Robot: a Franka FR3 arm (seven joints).
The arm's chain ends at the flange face. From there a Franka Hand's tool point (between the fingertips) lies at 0.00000 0.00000 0.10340 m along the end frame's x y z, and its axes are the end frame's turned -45 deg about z.
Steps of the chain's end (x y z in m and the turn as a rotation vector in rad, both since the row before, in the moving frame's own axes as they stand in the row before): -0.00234 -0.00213 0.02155 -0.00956 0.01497 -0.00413; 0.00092 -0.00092 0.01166 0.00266 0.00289 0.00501; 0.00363 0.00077 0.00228 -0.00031 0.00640 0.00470; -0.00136 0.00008 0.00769 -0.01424 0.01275 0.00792; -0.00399 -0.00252 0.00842 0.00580 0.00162 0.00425; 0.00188 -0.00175 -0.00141 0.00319 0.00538 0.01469; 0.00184 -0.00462 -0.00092 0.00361 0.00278 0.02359
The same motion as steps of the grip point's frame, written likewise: 0.00025 -0.00137 0.02153 -0.01735 0.00383 -0.00413; 0.00171 0.00002 0.01166 -0.00016 0.00392 0.00501; 0.00247 0.00360 0.00228 -0.00474 0.00431 0.00470; -0.00113 0.00107 0.00767 -0.01908 -0.00105 0.00792; -0.00050 -0.00491 0.00842 0.00296 0.00525 0.00425; 0.00319 0.00026 -0.00141 -0.00155 0.00606 0.01469; 0.00504 -0.00202 -0.00092 0.00059 0.00452 0.02359
